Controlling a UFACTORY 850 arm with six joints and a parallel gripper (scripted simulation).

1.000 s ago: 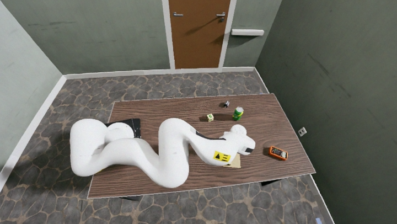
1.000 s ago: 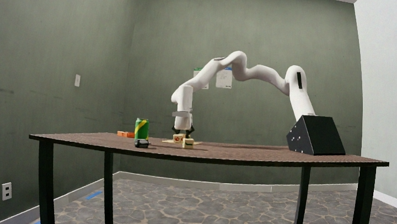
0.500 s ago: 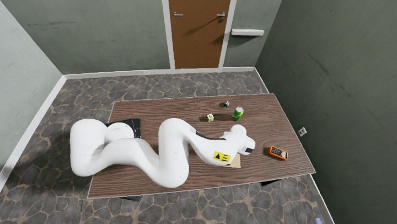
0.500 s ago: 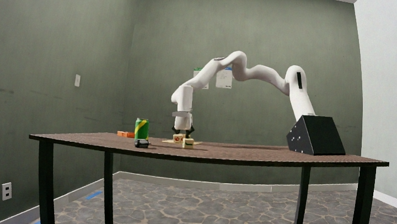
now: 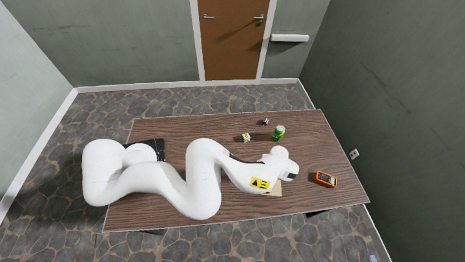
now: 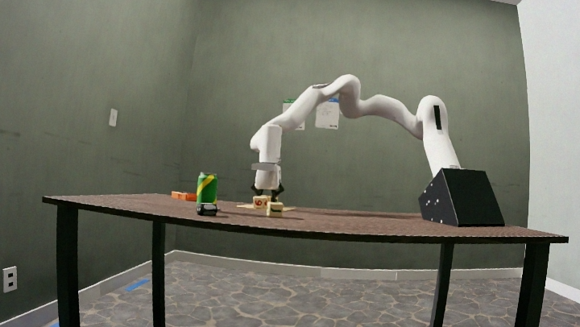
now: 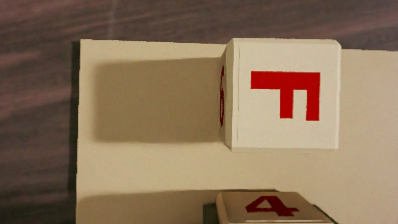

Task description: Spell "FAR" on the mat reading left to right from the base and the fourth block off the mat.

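The tan mat is 30 mm below my hand. The rest, counted from my hand: green can (270 mm to the left, 200 mm ahead, 40 mm above); dark object (420 mm to the left, 160 mm ahead, 10 mm below).
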